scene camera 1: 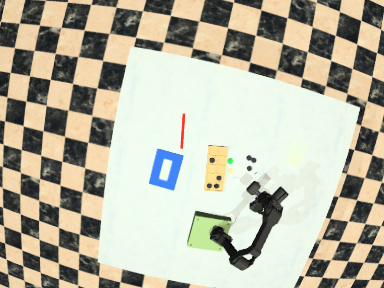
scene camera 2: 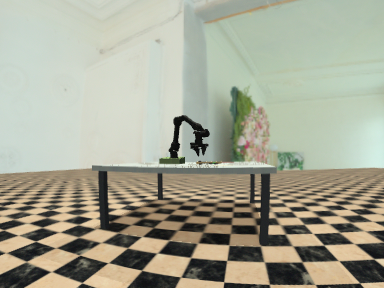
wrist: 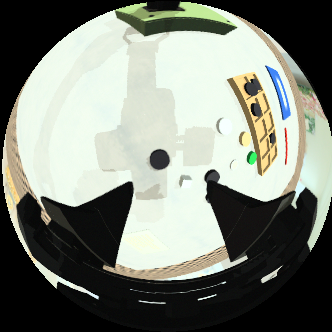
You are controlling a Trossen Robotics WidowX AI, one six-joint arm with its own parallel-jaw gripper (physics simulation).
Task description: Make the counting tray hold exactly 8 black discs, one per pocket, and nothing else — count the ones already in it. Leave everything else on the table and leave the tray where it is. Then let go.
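The tan counting tray (scene camera 1: 222, 155) (wrist: 266, 131) holds four black discs in separate pockets: two side by side at one end, one (scene camera 1: 218, 178) (wrist: 256, 109) beside them, and one (scene camera 1: 212, 160) (wrist: 272, 138) towards the other end. Its other pockets look empty. A loose black disc (wrist: 159, 159) lies on the table, slightly beyond the fingertips in the wrist view. Another loose black disc (scene camera 1: 249, 168) (wrist: 212, 176) lies near the right fingertip, which hides more behind it. Two more (scene camera 1: 249, 157) (scene camera 1: 253, 160) lie close together. My gripper (scene camera 1: 267, 191) (scene camera 2: 200, 153) (wrist: 170, 185) is open and empty, above the table.
Between tray and loose discs lie a green disc (scene camera 1: 230, 161) (wrist: 252, 158), a yellow disc (scene camera 1: 230, 171) (wrist: 244, 138), a white disc (wrist: 224, 125) and a smaller white piece (wrist: 233, 164). A whitish cube (wrist: 185, 181) lies near the black discs. A blue frame (scene camera 1: 156, 167) and red stick (scene camera 1: 183, 131) lie beyond the tray.
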